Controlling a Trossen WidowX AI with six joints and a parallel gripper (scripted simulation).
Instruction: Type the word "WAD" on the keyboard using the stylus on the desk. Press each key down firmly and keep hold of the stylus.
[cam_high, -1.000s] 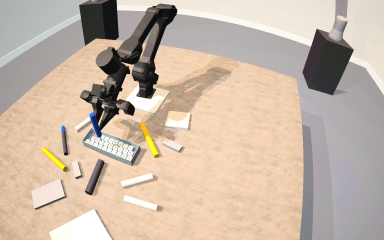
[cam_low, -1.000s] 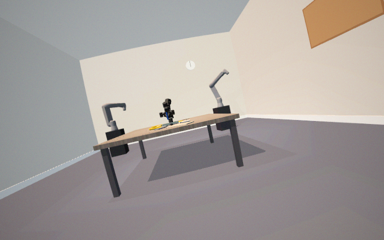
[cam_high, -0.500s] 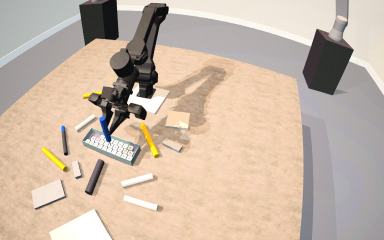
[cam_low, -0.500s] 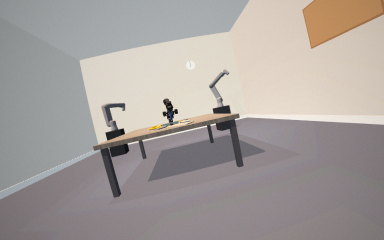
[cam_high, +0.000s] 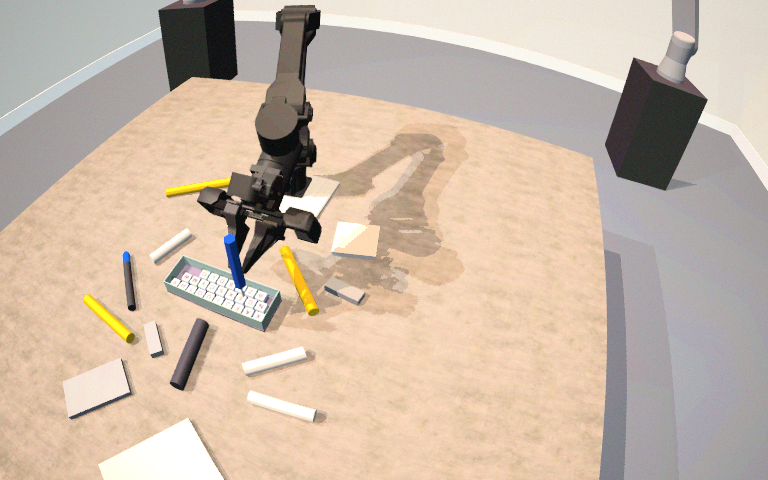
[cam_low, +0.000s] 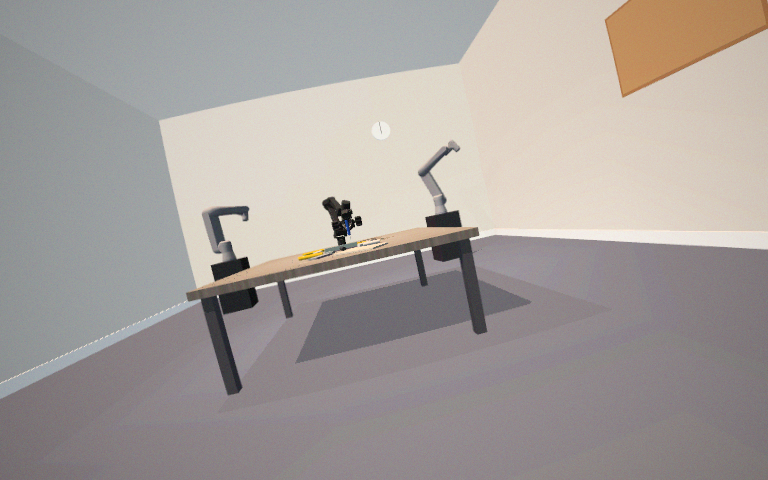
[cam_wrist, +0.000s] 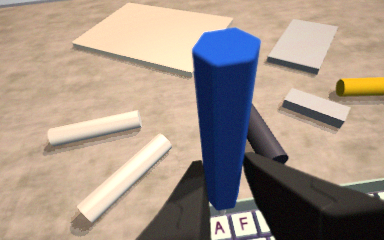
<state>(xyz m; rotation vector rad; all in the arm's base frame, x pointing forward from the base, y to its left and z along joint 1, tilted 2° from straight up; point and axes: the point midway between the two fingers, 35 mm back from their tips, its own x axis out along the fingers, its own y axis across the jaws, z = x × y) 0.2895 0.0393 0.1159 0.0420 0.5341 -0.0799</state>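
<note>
Right now the W key is 3 cm behind my gripper tip, 14 cm to the right of it and 10 cm below it. Also, from my gripper tip: blue stylus: 2 cm below; yellow cylinder: 27 cm behind, 24 cm to the right, 10 cm below.
</note>
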